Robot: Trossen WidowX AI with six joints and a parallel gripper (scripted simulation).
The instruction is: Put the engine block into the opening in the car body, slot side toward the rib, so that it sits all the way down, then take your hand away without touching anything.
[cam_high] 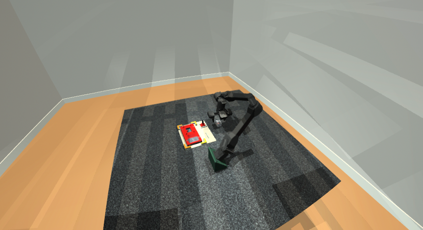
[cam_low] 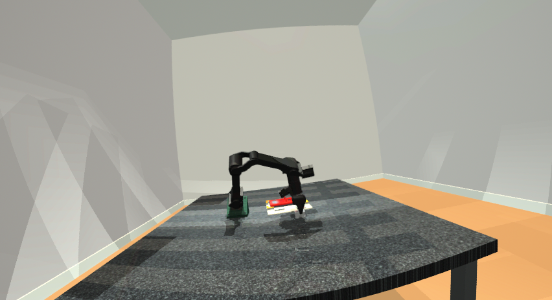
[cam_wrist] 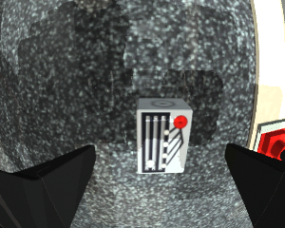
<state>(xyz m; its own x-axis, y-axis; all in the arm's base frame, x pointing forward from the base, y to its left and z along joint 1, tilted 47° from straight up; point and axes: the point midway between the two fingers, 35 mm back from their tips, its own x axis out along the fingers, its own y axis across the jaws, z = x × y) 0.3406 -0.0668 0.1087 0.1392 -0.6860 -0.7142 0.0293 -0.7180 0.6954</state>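
Right now the grey engine block is 20 mm below my gripper tip.
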